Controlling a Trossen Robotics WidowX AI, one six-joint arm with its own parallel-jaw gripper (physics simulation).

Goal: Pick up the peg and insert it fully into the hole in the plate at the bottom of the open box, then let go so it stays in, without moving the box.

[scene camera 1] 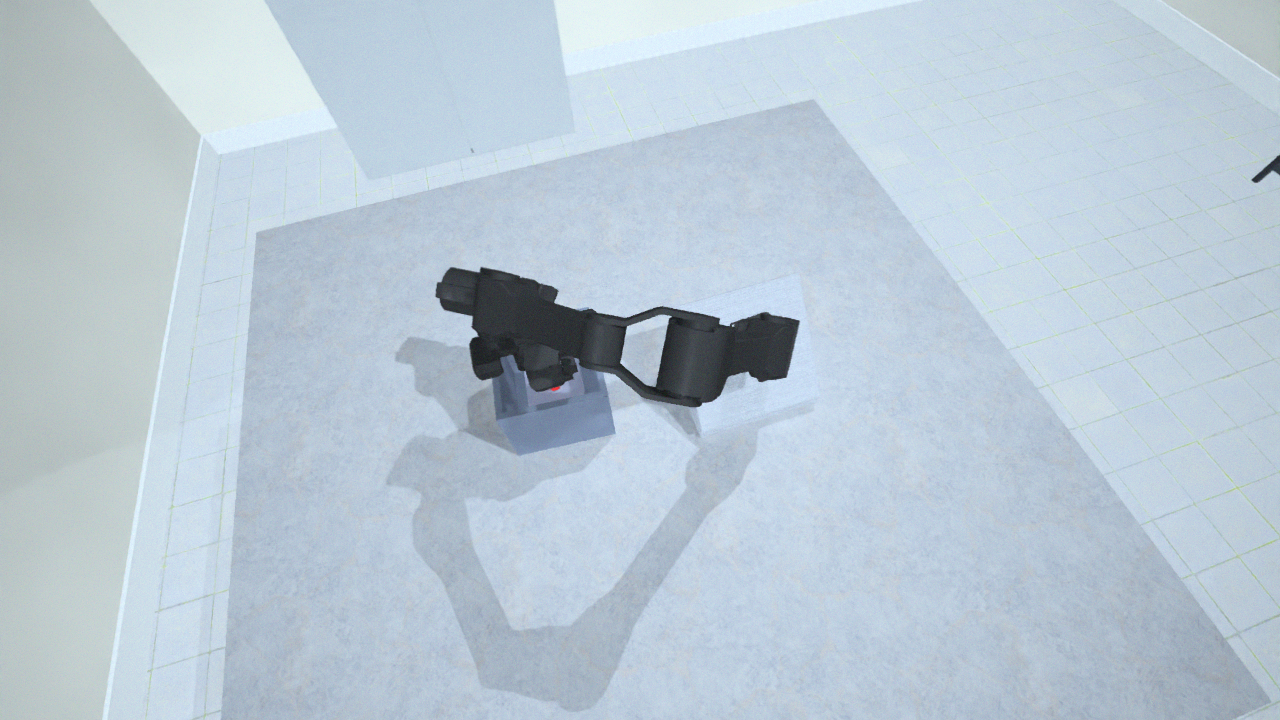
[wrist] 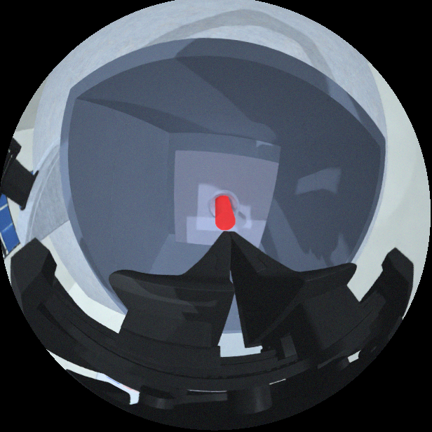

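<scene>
The red peg [scene camera 1: 554, 387] [wrist: 225, 212] stands in the round hole of the pale plate [wrist: 187, 170] at the bottom of the open blue-grey box [scene camera 1: 559, 428] [wrist: 115, 165]. It sticks up out of the hole; how deep it sits cannot be told. My gripper [wrist: 227, 236] is shut and empty, its fingertips together. In the wrist view the tips lie just below the top end of the peg, apart from it as far as can be seen. In the scene view the arm covers part of the box, and the fingertips are hidden.
The arm's base end [scene camera 1: 765, 347] stands over a pale block [scene camera 1: 787, 300] right of the box. The box walls surround the peg and plate on all sides. The box stands on a large grey mat [scene camera 1: 850, 537]. A pale panel [scene camera 1: 447, 80] stands behind the mat.
</scene>
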